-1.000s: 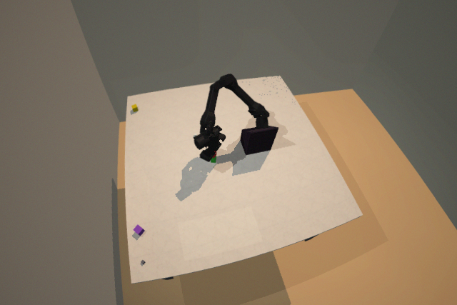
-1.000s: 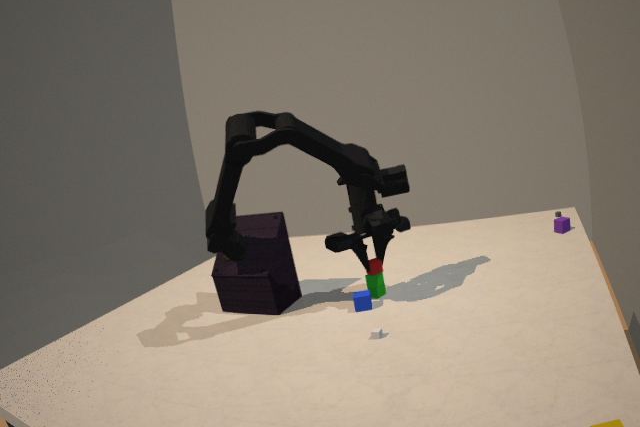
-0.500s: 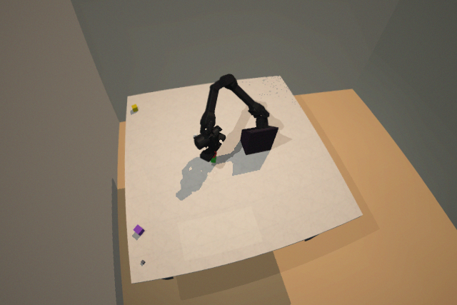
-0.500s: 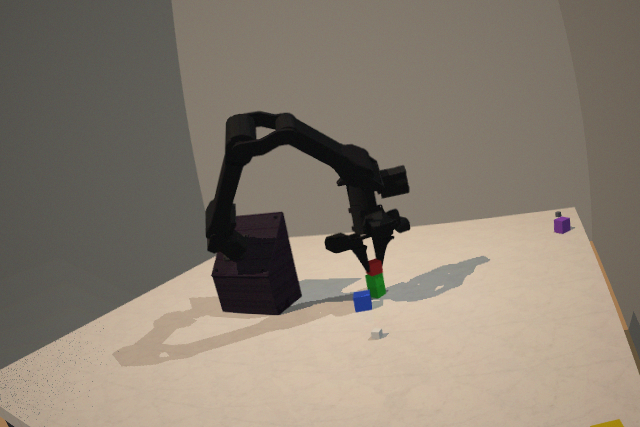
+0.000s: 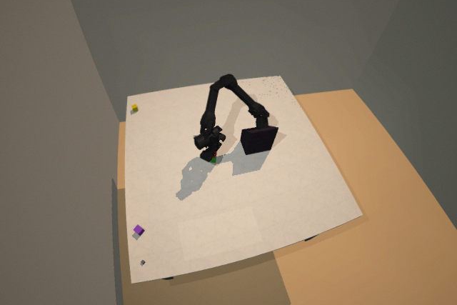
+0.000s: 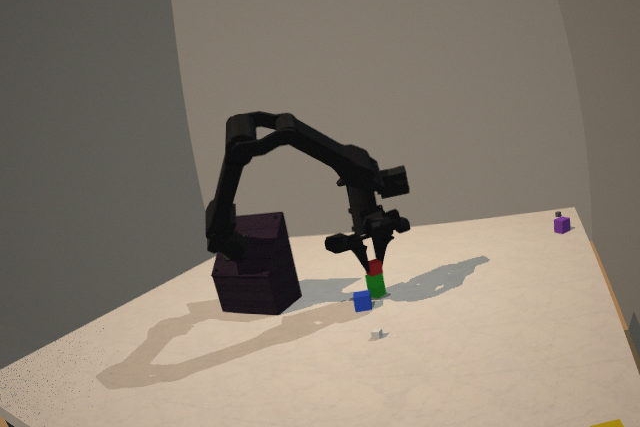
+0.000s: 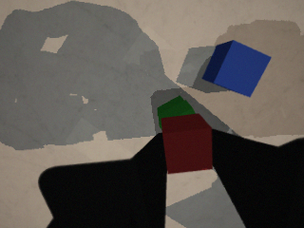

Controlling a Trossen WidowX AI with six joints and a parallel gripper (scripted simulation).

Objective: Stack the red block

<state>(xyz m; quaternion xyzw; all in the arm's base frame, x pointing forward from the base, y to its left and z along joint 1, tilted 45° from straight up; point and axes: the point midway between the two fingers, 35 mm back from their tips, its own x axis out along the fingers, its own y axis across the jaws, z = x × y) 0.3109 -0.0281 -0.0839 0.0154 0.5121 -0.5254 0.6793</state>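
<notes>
My gripper tip is 10 mm below the red block. From my gripper tip the other things lie so: purple block 490 mm ahead, 300 mm to the left, 50 mm below; small cube 500 mm ahead, 460 mm to the left, 60 mm below; blue block 70 mm to the right, 50 mm below, 20 mm behind.
</notes>
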